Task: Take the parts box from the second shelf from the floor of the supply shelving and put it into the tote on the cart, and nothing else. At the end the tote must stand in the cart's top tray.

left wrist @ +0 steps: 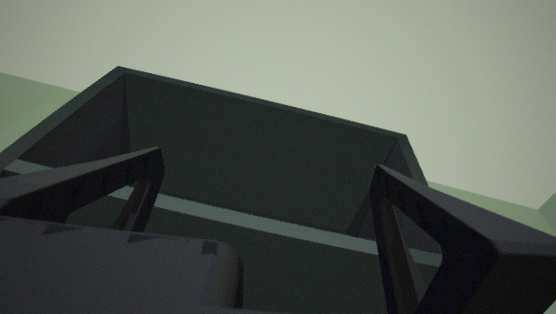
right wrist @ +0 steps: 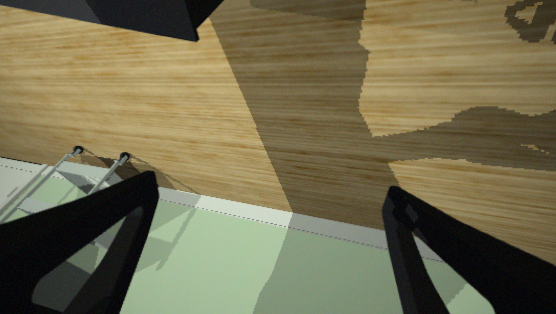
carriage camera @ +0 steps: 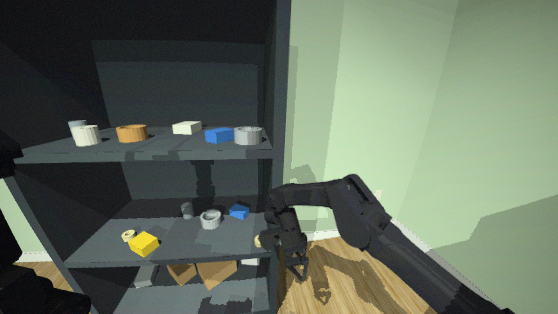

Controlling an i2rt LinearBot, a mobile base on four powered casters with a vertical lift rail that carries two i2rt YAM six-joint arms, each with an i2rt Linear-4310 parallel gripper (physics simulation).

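Places are measured from the left arm's base along level axes (x ahead, y left, z up), in metres.
Where they show: left gripper, fingertip midpoint: (left wrist: 267,168); right gripper, fingertip midpoint: (right wrist: 272,190) (carriage camera: 303,269).
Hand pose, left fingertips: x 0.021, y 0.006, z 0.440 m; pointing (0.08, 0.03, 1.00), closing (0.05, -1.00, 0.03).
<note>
Things, the pixels of their centre, and the offset from my left fingertips. Level surfaces: height alone.
- floor at its surface level: dz -0.634 m
- yellow box at the middle of its body: (carriage camera: 143,243) dz -0.612, dx +0.369, dy +0.238 m
- smaller blue box at the middle of its body: (carriage camera: 239,211) dz -0.614, dx +0.645, dy -0.112 m
- tape ring at the middle of its body: (carriage camera: 128,235) dz -0.622, dx +0.408, dy +0.354 m
- grey ring at the middle of its body: (carriage camera: 211,219) dz -0.610, dx +0.562, dy +0.015 m
- grey cylinder at the middle of its body: (carriage camera: 187,210) dz -0.599, dx +0.597, dy +0.162 m
- tape roll at the middle of its body: (carriage camera: 260,241) dz -0.622, dx +0.460, dy -0.255 m
- orange roll at the middle of its body: (carriage camera: 133,133) dz -0.152, dx +0.463, dy +0.236 m
On the supply shelving's second shelf from the floor (carriage camera: 185,246) in the carriage view, a yellow box (carriage camera: 144,244) sits near the front left and a smaller blue box (carriage camera: 239,211) at the back right. I cannot tell by name which is the parts box. My right gripper (carriage camera: 299,270) (right wrist: 272,190) is open and empty, pointing down just right of the shelving. My left gripper (left wrist: 267,168) is open and empty, facing up toward the top of the shelving. In the right wrist view, a pale metal frame (right wrist: 106,176) with black casters, probably the cart, stands by the wall. The tote does not show.
Near the yellow box are a tape ring (carriage camera: 128,235), a grey ring (carriage camera: 211,219) and a grey cylinder (carriage camera: 187,210). Another tape roll (carriage camera: 258,241) is beside my right wrist. Brown boxes (carriage camera: 217,273) lie below. The shelf above holds several items, including an orange roll (carriage camera: 132,133).
</note>
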